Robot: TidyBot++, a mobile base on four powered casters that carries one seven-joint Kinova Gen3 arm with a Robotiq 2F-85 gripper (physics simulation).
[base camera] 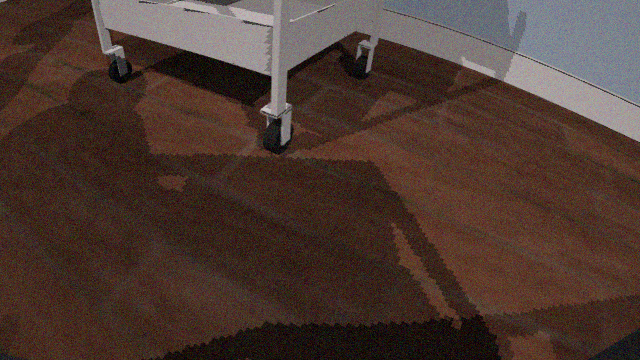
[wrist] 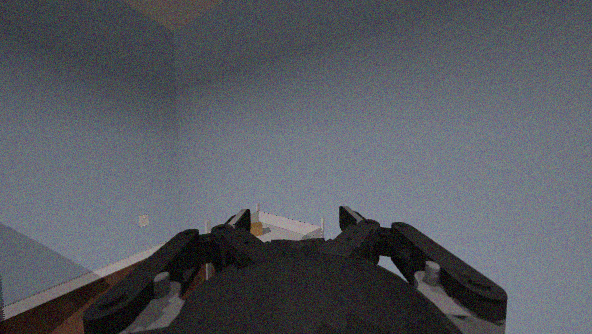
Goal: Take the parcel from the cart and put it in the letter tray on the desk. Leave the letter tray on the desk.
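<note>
The white cart stands ahead; its lower shelf, posts and black casters show at the top of the base camera view. In the wrist view its top tray shows low between the fingers, partly hidden by the gripper. A small orange-brown thing, likely the parcel, is in that tray near its left side, partly hidden by the left finger. My gripper is open and empty, apart from the cart and the parcel. The desk and the letter tray do not show in either view.
A blue wall with a white baseboard runs behind the cart and to the right. A wall corner is at the left in the wrist view, with a small outlet plate. Shadows lie across the wooden floor.
</note>
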